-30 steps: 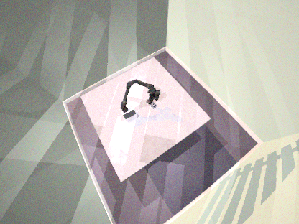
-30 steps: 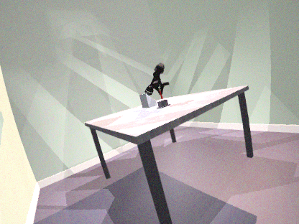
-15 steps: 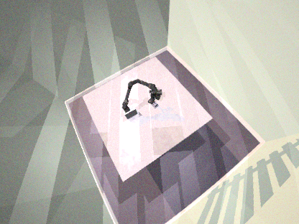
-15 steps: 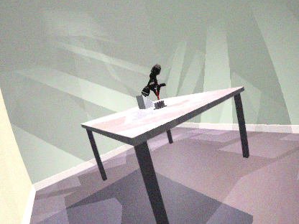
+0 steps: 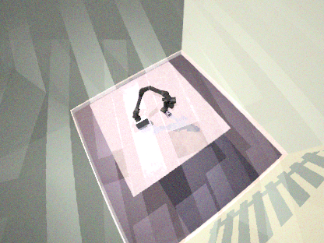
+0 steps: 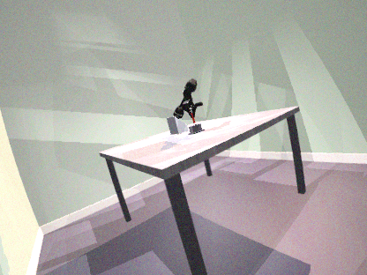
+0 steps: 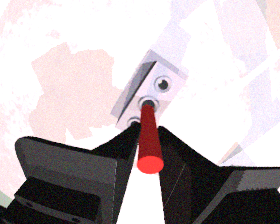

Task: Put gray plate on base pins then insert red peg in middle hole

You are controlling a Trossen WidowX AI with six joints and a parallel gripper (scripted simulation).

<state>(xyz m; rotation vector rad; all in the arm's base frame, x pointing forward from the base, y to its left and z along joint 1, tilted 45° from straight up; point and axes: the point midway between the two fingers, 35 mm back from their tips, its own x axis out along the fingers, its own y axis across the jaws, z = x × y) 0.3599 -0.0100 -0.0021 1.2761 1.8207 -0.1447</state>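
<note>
The red peg lies right at my gripper tip. Also, from my gripper tip: base 11 cm below; gray plate 7 cm below.
</note>
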